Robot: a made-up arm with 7 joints. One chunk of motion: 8 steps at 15 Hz.
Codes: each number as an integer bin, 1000 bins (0 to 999) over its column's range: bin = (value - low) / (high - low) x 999, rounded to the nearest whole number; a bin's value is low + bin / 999 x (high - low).
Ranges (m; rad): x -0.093..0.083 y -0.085..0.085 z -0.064..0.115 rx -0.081..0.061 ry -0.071..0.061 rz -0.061..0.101
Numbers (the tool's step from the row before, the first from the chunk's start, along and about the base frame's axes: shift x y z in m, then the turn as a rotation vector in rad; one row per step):
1: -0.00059 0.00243 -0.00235 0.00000 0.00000 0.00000
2: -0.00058 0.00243 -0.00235 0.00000 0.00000 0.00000
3: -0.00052 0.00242 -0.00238 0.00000 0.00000 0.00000
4: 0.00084 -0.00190 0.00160 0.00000 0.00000 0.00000
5: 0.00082 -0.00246 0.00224 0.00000 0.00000 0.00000
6: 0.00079 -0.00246 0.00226 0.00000 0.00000 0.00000
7: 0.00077 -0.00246 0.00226 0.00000 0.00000 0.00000
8: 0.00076 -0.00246 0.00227 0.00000 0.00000 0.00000
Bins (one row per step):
1: 525 514 344 570 537 376
2: 525 514 344 570 537 376
3: 525 514 344 570 537 376
4: 533 488 366 570 537 376
5: 533 485 370 570 537 376
6: 532 485 370 570 537 376
7: 532 485 370 570 537 376
8: 532 485 370 570 537 376

